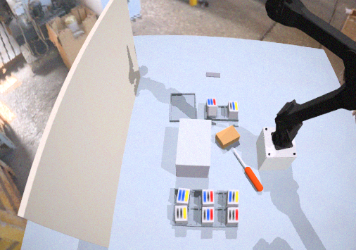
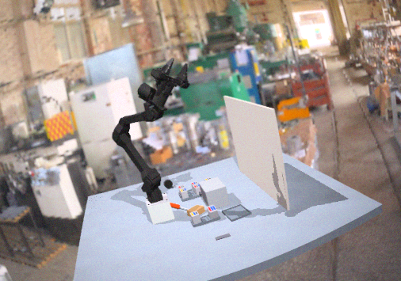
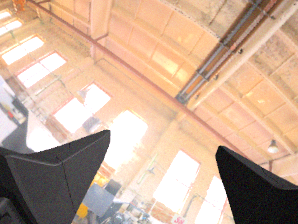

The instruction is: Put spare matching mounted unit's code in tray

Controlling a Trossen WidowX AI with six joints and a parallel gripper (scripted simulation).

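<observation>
My gripper tip is 20 mm past the grey spare block, 390 mm to the right of it and 670 mm above it. The rest, counted from my gripper tip: beige panel 310 mm ahead, 110 mm to the left, 480 mm below; rack 60 mm behind, 700 mm below; mounted unit 70 mm ahead, 160 mm to the left, 660 mm below.
</observation>
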